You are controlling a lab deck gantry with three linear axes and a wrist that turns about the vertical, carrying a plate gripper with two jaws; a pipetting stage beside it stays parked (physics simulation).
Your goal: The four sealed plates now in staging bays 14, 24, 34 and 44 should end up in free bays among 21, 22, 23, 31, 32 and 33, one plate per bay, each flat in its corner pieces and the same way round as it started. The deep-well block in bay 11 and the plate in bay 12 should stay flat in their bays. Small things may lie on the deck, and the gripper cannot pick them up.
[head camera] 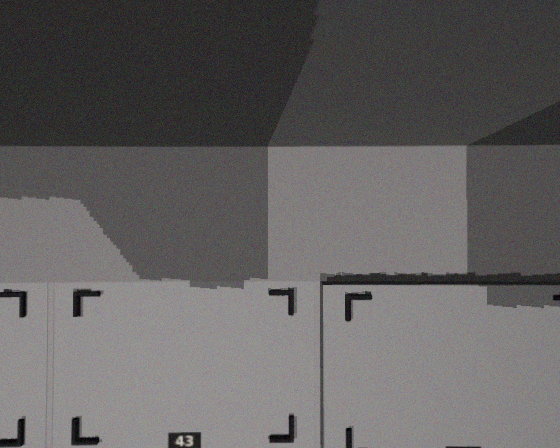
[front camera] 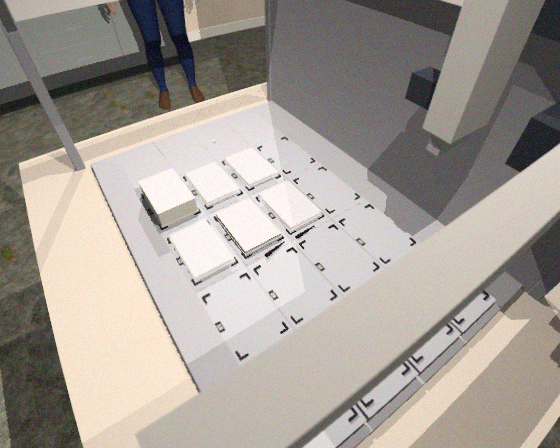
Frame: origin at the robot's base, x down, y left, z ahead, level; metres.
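Where they show: robot's base, origin of the base link: (front camera: 142, 195).
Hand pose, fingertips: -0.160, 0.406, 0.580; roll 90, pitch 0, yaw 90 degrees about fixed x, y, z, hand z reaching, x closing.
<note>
Each offset is from my fingertips to the top centre of the thing, as dx, dy, dz. "spot": to the spot under its first point.
In the front view four flat white plates sit in the corner pieces of bays 21, 22, 31 and 32: one plate @(+0.145, -0.256, -0.516) (front camera: 212, 182) in bay 21, one @(+0.145, -0.256, -0.352) (front camera: 248, 227) in bay 22 with dark lines along its edges, one @(+0.145, -0.149, -0.516) (front camera: 251, 167) in bay 31 and one @(+0.145, -0.149, -0.352) (front camera: 291, 205) in bay 32. They look flat. The tall deep-well block @(+0.118, -0.363, -0.516) (front camera: 167, 197) stands in bay 11 and a plate @(+0.145, -0.363, -0.352) (front camera: 202, 250) lies in bay 12. The visible part of staging bay 44 @(spot: +0.145, -0.042, -0.060) (head camera: 400, 375) shows no plate. The gripper's jaws do not show in either view.
Two thin black tools @(+0.152, -0.241, -0.271) (front camera: 275, 248) @(+0.152, -0.165, -0.273) (front camera: 306, 231) lie beside the plates of bays 22 and 32, towards bays 23 and 33. A pale column (front camera: 480, 75) hangs at the upper right. A wide beam (front camera: 320, 345) crosses the foreground. Bay 43's label @(spot: +0.160, -0.087, -0.188) (head camera: 184, 440) shows in the head view.
</note>
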